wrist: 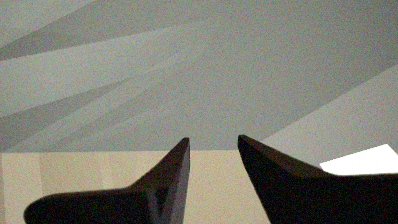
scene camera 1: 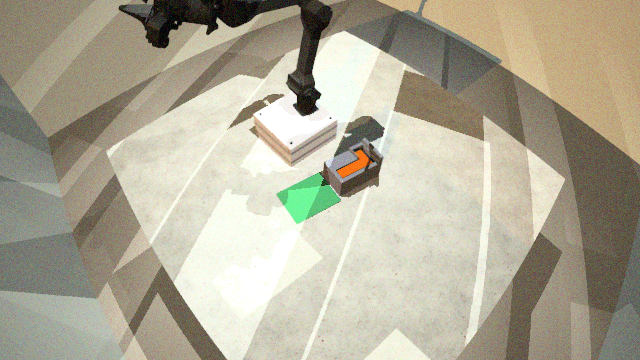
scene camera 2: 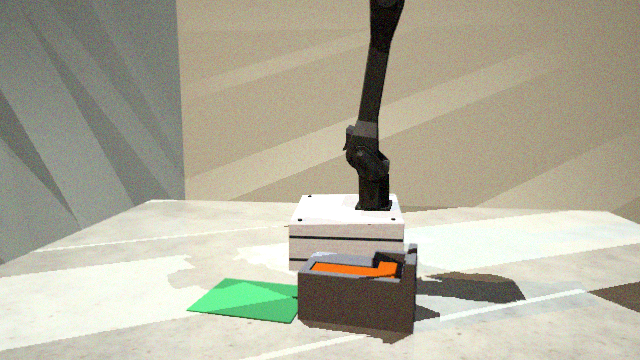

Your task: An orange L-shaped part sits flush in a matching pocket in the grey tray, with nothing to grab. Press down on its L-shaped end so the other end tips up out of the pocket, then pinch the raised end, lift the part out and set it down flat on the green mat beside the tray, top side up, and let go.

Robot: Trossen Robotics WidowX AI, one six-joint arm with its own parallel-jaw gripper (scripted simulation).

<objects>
same spot on green mat: (scene camera 1: 311, 196) = (scene camera 2: 258, 299)
</objects>
